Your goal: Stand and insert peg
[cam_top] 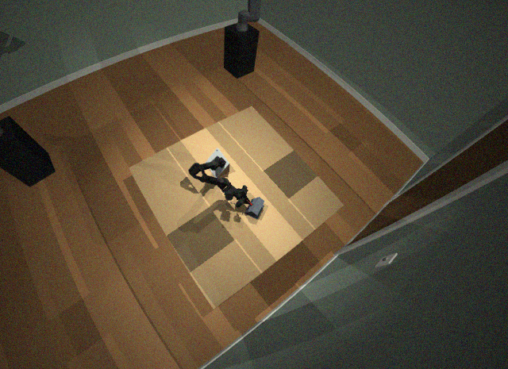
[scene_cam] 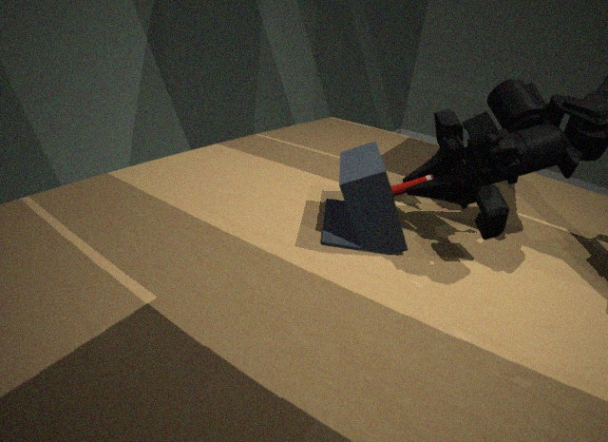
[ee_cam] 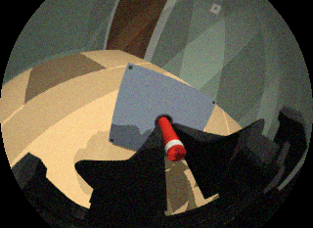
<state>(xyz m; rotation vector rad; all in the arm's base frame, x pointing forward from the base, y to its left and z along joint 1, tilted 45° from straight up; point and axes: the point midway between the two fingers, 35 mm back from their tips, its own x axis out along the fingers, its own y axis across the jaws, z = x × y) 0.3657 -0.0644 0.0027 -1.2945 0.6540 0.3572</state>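
Now: the red peg 10 mm to the right of my gripper tip, 10 mm behind it and 10 mm above it. Round my gripper tip: sloped panel: 40 mm ahead, 20 mm to the left, 20 mm below.
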